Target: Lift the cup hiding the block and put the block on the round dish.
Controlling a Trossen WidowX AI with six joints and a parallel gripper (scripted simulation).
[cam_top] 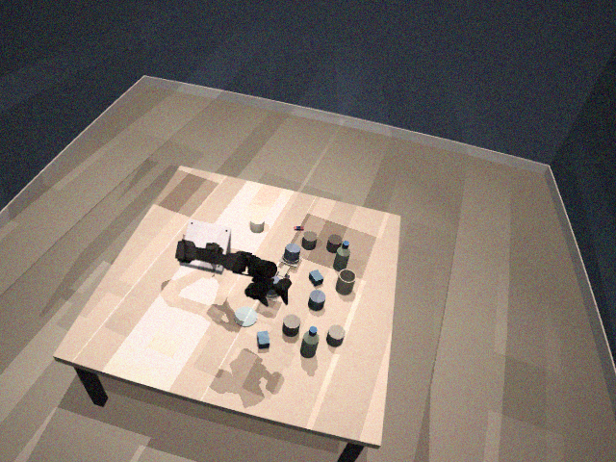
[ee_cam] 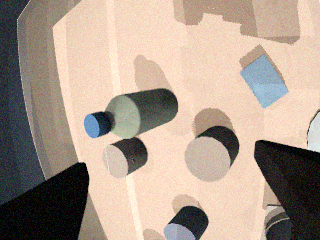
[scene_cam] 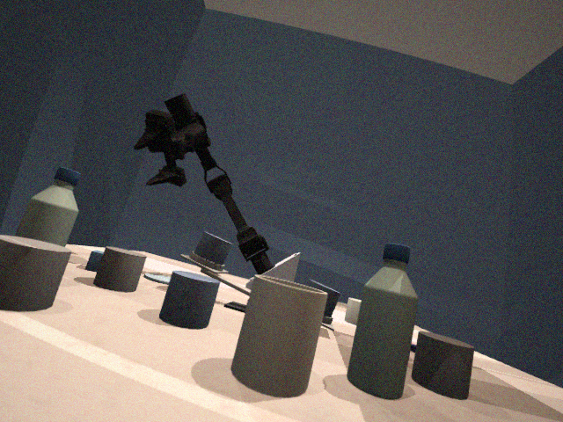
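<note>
Now: the pale green block 7 cm behind my gripper tip, 44 cm to the left of it and 20 cm below it. The rest, counted from my gripper tip: blue-grey cup (8 cm behind, 17 cm to the left, 13 cm below); then round pale dish (15 cm behind, 6 cm to the left, 24 cm below); then beige cup (21 cm ahead, 38 cm to the left, 20 cm below).
</note>
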